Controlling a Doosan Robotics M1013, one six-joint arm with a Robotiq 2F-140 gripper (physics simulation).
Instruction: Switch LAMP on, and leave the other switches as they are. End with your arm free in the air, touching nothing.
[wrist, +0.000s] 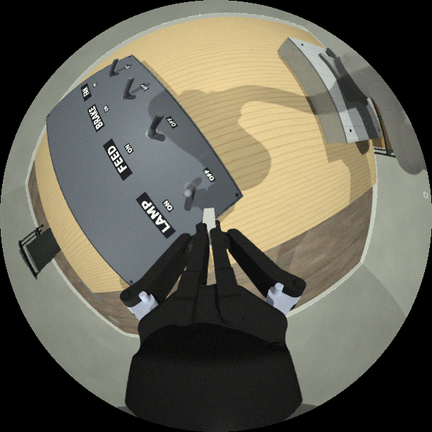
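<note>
The grey switch panel fills the left of the wrist view. The LAMP switch lever is the nearest of its levers, between its ON label and its OFF label. It looks short from here, and I cannot tell which way it leans. The LAMP nameplate is to its lower left. My gripper is shut and empty. Its tips are just to the lower right of the LAMP lever in the view, over the panel's near corner, with a visible gap to the lever.
The FEED lever, BRAKE lever and FAN lever stand farther up the panel, FEED and BRAKE tilted to their OFF side. A grey metal block sits at the upper right on the wooden table. Arm shadows cross the table.
</note>
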